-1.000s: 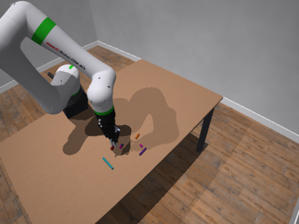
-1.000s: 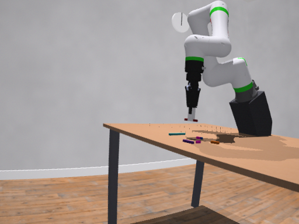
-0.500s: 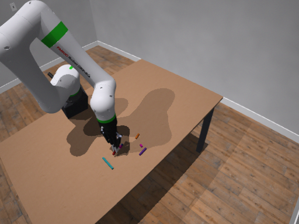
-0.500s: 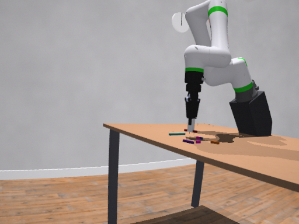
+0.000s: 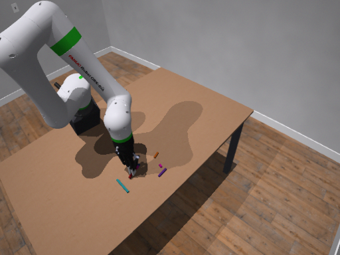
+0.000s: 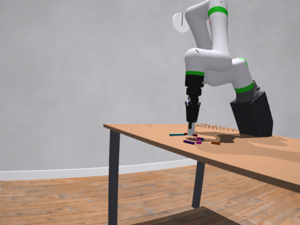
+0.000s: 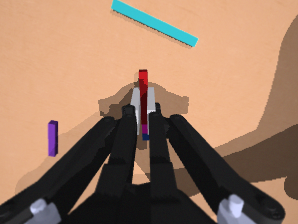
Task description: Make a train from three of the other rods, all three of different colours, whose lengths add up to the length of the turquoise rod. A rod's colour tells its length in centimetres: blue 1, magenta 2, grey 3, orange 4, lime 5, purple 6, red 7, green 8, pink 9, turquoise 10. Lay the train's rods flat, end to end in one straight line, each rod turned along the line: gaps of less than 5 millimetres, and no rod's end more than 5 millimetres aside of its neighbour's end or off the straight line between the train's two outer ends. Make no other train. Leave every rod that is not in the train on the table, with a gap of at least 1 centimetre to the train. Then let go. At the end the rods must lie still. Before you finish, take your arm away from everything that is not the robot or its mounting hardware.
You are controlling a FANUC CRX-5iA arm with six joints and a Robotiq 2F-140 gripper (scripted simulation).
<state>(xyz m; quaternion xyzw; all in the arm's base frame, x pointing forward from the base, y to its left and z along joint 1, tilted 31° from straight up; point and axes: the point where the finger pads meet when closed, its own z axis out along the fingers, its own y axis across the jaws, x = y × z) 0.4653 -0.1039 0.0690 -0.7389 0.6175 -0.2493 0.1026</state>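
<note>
My gripper is now 3 cm above the red rod. Also, from my hand: purple rod 13 cm ahead, 8 cm to the left, 4 cm below; then blue rod 1 cm behind, 6 cm to the left, 4 cm below; then turquoise rod 9 cm to the right, 4 cm below.
</note>
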